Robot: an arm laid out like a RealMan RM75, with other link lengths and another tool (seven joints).
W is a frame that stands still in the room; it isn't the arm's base.
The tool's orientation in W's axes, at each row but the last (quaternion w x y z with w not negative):
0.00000, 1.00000, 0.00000, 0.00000
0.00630, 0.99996, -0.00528, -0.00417
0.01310, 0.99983, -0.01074, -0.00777
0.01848, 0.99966, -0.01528, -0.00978
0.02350, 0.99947, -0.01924, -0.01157
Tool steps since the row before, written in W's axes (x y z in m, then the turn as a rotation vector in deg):
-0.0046, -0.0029, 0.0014, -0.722, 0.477, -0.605
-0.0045, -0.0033, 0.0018, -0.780, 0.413, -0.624
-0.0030, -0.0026, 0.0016, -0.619, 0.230, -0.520
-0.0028, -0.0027, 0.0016, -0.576, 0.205, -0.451
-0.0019, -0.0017, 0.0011, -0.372, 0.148, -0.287
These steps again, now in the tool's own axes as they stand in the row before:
-0.0046, 0.0029, -0.0014, -0.722, -0.477, 0.605
-0.0045, 0.0034, -0.0017, -0.779, -0.413, 0.625
-0.0030, 0.0027, -0.0015, -0.616, -0.230, 0.524
-0.0027, 0.0028, -0.0014, -0.573, -0.204, 0.455
-0.0019, 0.0018, -0.0010, -0.371, -0.147, 0.289

